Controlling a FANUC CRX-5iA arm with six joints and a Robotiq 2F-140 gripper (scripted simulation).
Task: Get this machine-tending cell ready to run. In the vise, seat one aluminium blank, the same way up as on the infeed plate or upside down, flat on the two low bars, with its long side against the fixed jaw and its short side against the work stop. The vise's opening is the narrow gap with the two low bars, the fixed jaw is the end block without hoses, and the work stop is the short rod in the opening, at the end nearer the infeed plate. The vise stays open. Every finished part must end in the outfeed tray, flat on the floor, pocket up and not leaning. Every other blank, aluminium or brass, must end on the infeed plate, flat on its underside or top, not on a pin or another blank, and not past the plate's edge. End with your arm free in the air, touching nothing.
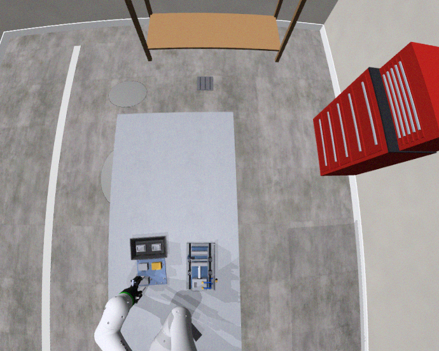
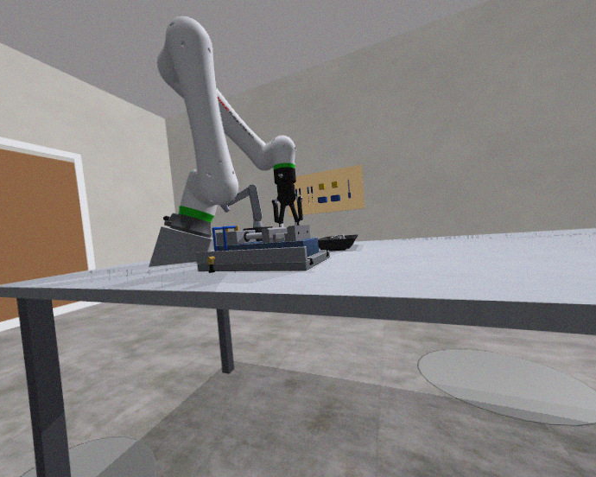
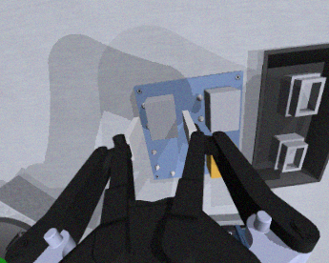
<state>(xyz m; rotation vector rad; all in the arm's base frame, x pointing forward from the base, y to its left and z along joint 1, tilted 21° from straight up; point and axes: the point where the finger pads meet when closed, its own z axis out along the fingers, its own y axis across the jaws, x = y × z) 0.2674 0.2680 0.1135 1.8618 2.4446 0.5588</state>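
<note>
The blue infeed plate lies 80 mm below my hand, 60 mm ahead of it and 30 mm to the right of it. The rest, counted from my hand: hose-end block (350 mm to the right, 80 mm ahead); then black work stop rod (270 mm to the right, 230 mm ahead, 10 mm above); then brass blank (110 mm ahead, 60 mm to the right, 50 mm below).
</note>
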